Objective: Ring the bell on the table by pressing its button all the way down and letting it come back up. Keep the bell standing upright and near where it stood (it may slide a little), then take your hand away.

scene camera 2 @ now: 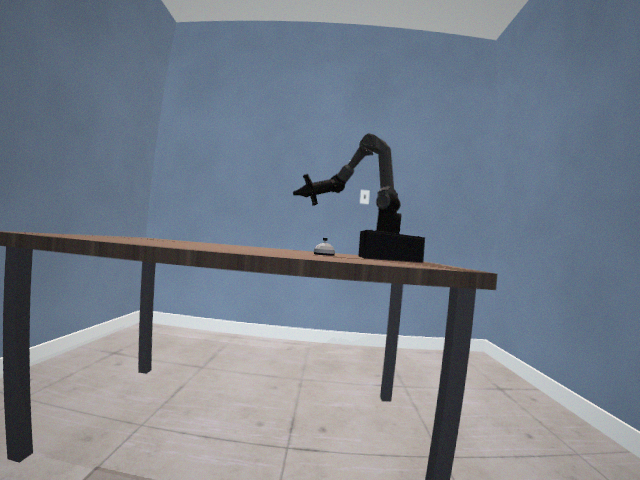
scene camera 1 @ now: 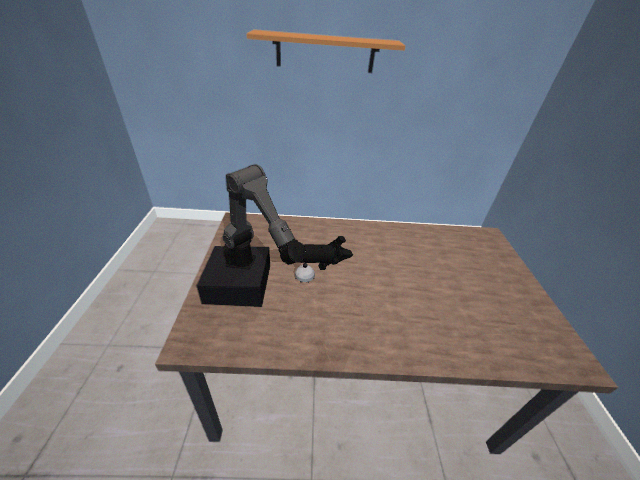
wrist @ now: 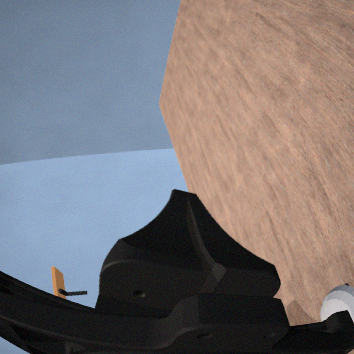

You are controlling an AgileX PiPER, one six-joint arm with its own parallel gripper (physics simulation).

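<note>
The bell [scene camera 1: 305,273] [scene camera 2: 324,249] [wrist: 338,304] is a light grey dome with a dark button on top. It stands upright on the table [scene camera 1: 413,310] [scene camera 2: 232,253] [wrist: 270,125], a little in front of the arm's base. My gripper [scene camera 1: 351,253] [scene camera 2: 294,193] [wrist: 179,206] is shut and empty, its fingertips together. It points outward, nearly level, high above the table and beyond the bell, touching nothing. In the wrist view the bell shows in part at the lower right corner, partly hidden by the gripper's body.
The arm's black base block [scene camera 1: 233,281] [scene camera 2: 391,245] stands at one end of the table, close to the bell. An orange wall shelf [scene camera 1: 325,39] [wrist: 58,283] hangs on the wall, well above the table. A white wall plate [scene camera 2: 364,196] is on the wall behind the arm.
</note>
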